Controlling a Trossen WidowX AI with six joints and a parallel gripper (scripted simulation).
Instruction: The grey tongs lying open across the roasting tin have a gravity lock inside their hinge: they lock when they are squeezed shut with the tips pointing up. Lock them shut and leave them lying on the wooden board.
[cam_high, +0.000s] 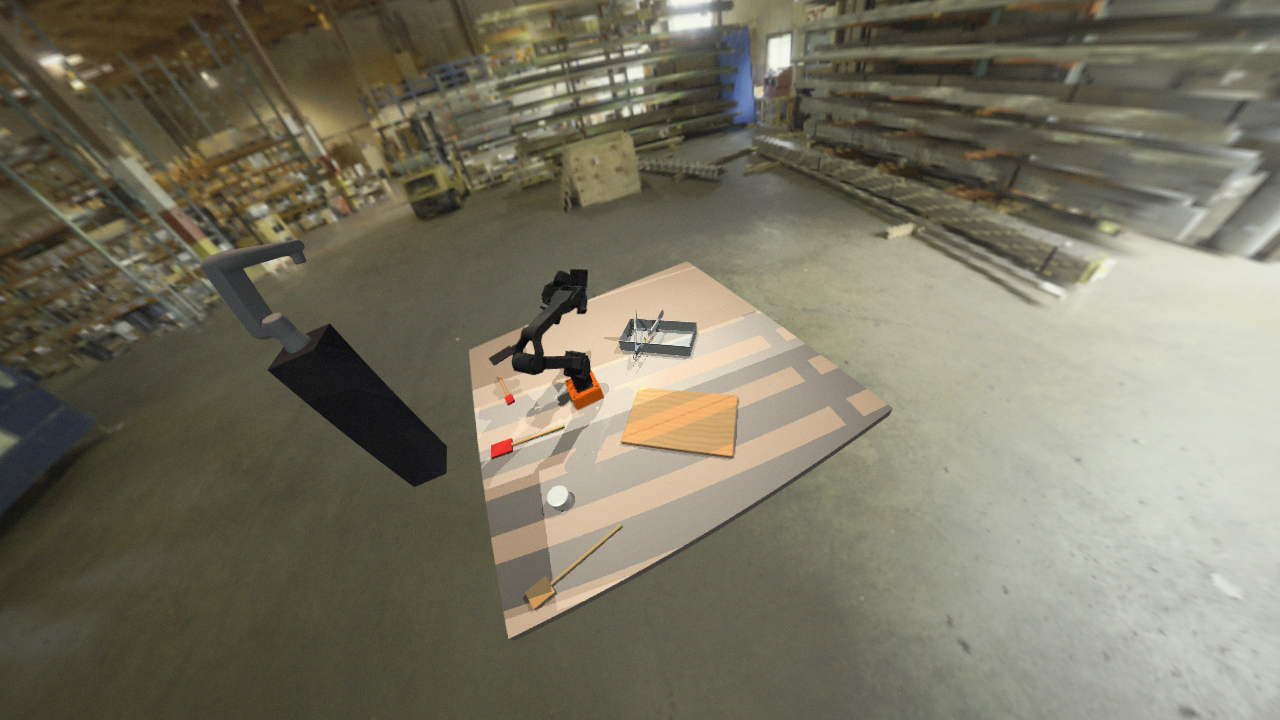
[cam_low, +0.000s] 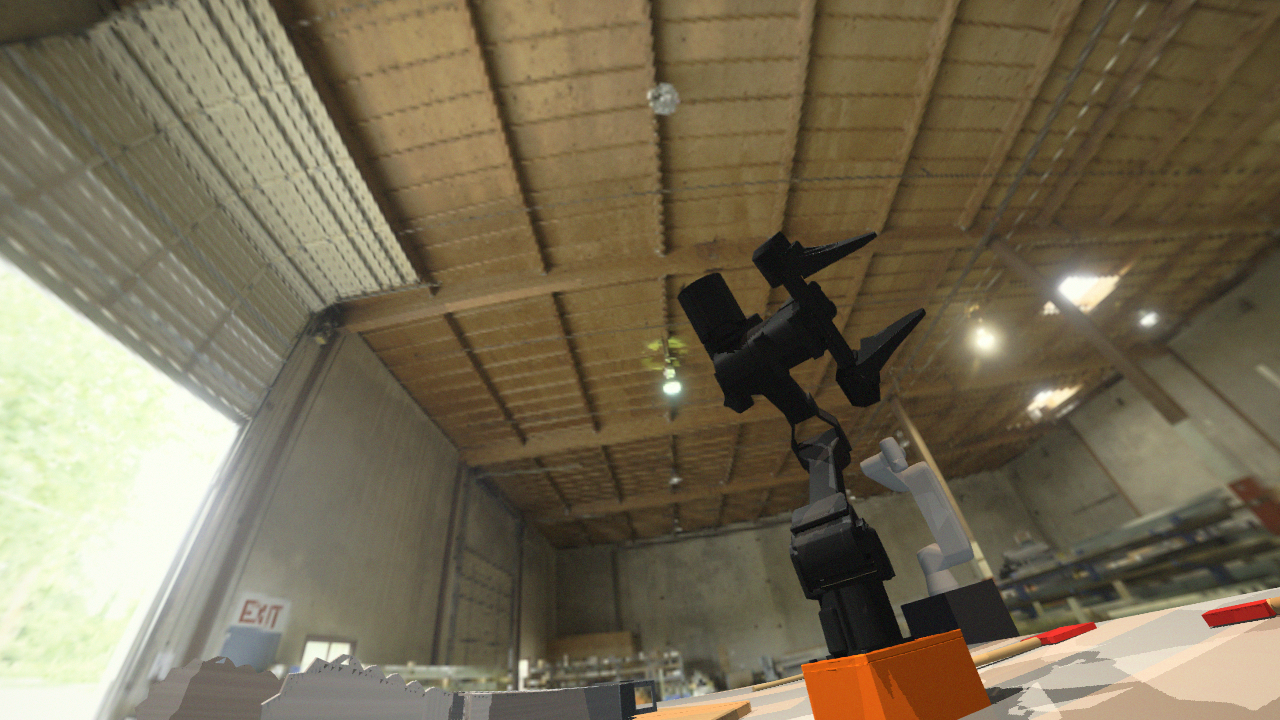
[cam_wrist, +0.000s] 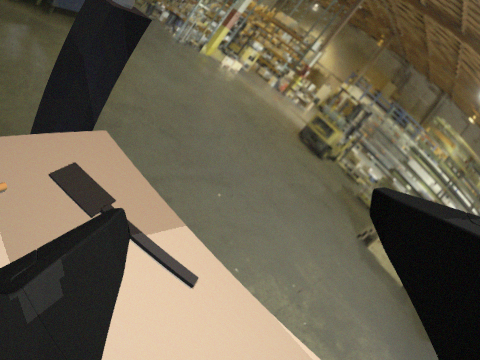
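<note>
Now: the yellow piece 31 cm ahead of my gripper tip, 14 cm to the right of it and 27 cm below it. The rest, counted from my gripper tip: red brush (30 cm behind, 4 cm to the right, 33 cm below); then roasting tin (38 cm ahead, 11 cm to the right, 31 cm below); then black spatula (22 cm behind, 25 cm to the left, 33 cm below).
</note>
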